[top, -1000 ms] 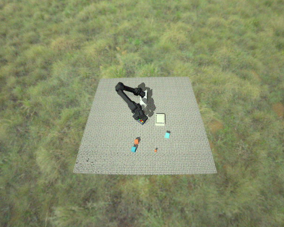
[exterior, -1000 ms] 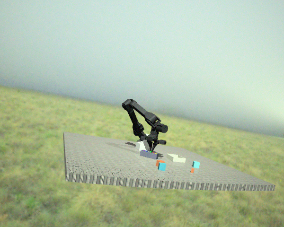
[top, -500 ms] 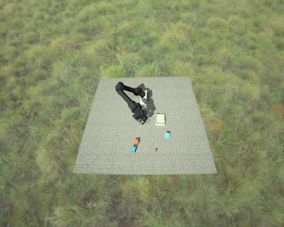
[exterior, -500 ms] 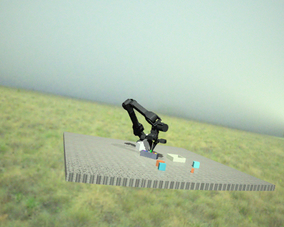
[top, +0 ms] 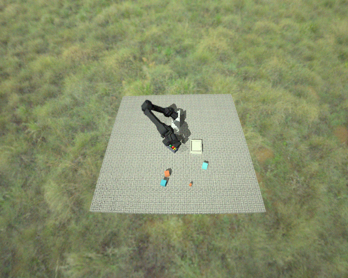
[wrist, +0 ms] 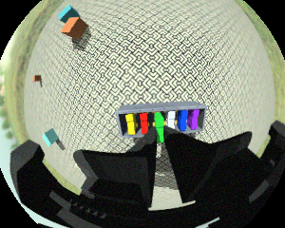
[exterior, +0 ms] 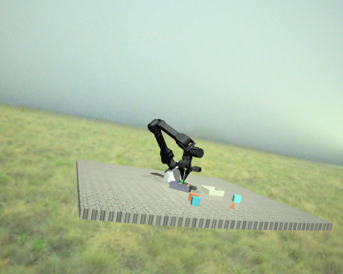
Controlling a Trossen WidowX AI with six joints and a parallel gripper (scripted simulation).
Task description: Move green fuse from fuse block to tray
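My gripper tip is 1 cm past the cream tray, 22 cm to the right of it and 6 cm above it. The rest, counted from my gripper tip: green fuse (1 cm below).
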